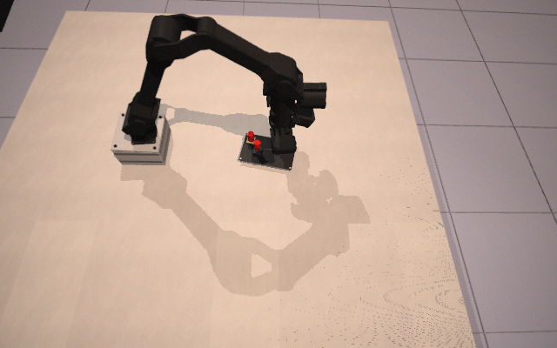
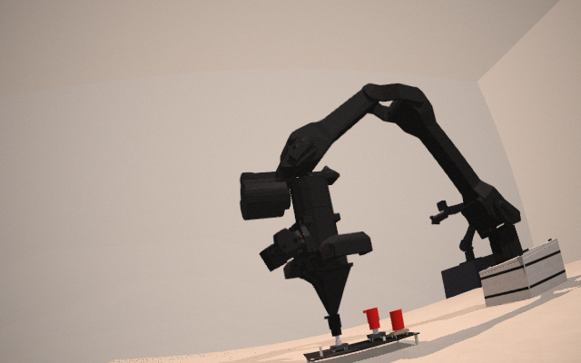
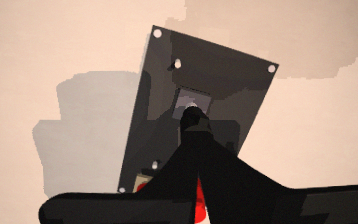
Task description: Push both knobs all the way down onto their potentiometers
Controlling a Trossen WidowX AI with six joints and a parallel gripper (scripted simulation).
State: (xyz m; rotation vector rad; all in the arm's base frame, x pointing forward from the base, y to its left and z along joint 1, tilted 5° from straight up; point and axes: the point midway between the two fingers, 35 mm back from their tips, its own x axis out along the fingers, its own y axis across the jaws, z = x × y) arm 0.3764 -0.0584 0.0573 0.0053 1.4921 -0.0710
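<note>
Right now the black knob is 10 mm below my gripper tip. Round my gripper tip: red knob: 60 mm behind, 20 mm below.
</note>
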